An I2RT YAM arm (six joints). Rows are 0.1 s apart.
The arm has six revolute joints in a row. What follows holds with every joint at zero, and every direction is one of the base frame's. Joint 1 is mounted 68 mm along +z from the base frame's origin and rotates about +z. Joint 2 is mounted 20 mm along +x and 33.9 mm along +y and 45.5 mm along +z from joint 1 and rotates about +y. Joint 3 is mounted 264 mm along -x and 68.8 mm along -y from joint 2 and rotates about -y. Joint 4 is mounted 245 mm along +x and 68.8 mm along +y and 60 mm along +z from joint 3 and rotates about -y. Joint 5 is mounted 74 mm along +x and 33.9 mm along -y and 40.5 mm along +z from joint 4 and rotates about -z. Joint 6 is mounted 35.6 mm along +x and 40.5 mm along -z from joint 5 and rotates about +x. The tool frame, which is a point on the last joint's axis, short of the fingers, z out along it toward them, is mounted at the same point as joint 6; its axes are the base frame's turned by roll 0, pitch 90 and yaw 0 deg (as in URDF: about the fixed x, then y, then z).
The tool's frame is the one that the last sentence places.
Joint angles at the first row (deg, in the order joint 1, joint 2, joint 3, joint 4, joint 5, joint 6):
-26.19, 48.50, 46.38, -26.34, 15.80, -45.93
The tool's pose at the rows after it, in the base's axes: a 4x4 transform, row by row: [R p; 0 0 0 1], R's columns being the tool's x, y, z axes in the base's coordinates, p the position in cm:
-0.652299 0.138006 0.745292 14.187; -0.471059 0.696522 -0.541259 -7.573; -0.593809 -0.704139 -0.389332 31.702; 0 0 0 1
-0.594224 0.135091 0.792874 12.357; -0.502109 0.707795 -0.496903 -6.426; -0.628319 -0.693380 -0.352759 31.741; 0 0 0 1
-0.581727 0.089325 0.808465 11.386; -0.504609 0.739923 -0.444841 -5.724; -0.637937 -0.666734 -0.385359 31.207; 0 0 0 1
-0.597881 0.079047 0.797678 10.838; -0.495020 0.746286 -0.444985 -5.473; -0.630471 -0.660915 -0.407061 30.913; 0 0 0 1
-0.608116 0.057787 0.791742 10.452; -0.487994 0.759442 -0.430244 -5.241; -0.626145 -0.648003 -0.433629 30.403; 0 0 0 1
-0.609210 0.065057 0.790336 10.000; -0.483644 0.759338 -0.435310 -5.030; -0.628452 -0.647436 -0.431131 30.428; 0 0 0 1
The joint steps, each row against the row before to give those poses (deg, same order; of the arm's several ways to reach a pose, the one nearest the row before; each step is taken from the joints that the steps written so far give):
0.11, -7.91, -2.30, -0.37, -6.68, -0.04
0.05, -6.07, -1.66, -1.95, -3.47, 0.29
0.08, -2.74, -0.60, -4.08, -3.00, 0.52
0.02, -1.26, -0.16, -2.46, 0.30, 0.12
0.01, -1.00, -0.55, -2.12, -0.60, 0.19
0.08, -1.22, 0.02, -1.08, 0.36, 0.29

